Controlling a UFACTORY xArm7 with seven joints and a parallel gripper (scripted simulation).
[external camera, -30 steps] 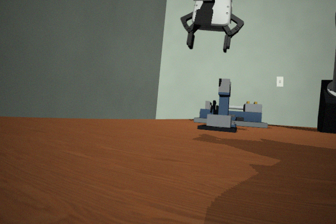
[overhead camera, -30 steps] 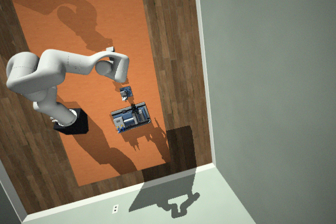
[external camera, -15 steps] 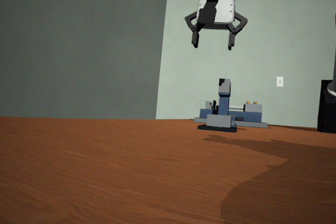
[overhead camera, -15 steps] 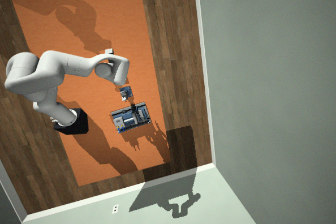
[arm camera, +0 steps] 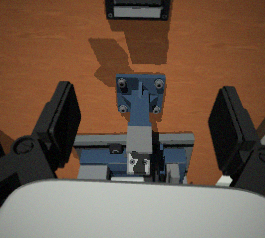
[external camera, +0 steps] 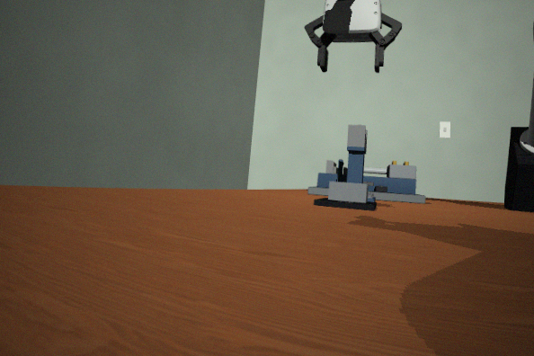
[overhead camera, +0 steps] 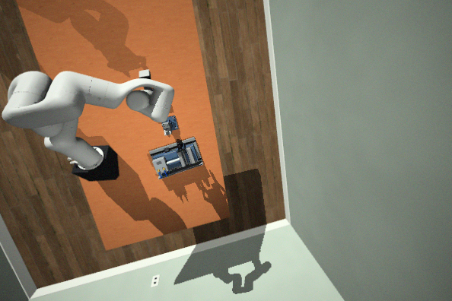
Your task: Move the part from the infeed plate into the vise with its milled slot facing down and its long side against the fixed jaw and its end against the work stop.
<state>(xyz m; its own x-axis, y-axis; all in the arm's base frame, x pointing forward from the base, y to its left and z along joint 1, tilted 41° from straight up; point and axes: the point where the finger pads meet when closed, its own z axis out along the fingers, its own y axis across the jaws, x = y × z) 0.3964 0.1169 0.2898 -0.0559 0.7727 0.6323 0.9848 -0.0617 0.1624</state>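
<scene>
Now: hand 210 mm above the grey part, 10 mm to the left of it and 10 mm past it. The rest, counted from my hand: blue upright: 190 mm to the right, 180 mm below, 10 mm ahead; dark infeed plate: 230 mm below, 10 mm behind; work stop: 360 mm to the right, 150 mm below, 70 mm ahead.
</scene>
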